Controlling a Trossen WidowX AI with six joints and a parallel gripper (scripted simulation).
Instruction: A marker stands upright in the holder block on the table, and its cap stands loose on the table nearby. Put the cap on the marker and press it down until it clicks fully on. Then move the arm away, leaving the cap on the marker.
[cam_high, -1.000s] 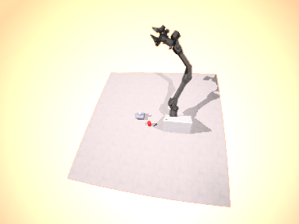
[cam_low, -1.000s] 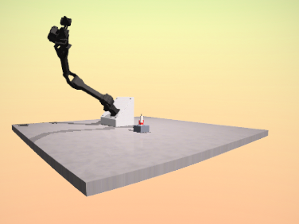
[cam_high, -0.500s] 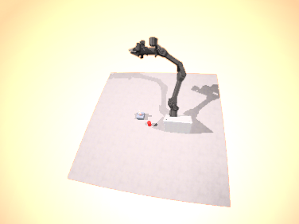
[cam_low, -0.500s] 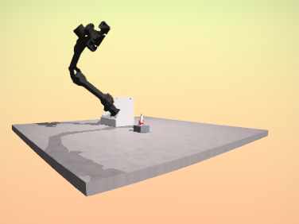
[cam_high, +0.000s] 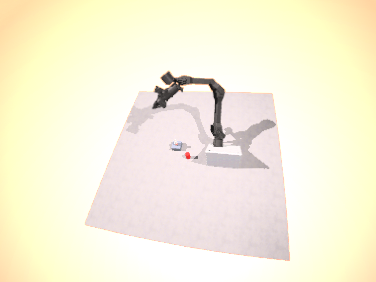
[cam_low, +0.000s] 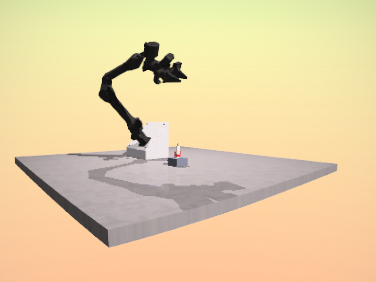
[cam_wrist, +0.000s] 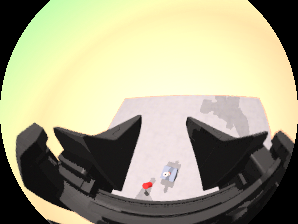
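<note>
Now: the red cap 20 cm behind my gripper tip, 13 cm to the left of it and 36 cm below it. From my gripper tip the other things lie so: holder block: 10 cm behind, 5 cm to the left, 37 cm below.
</note>
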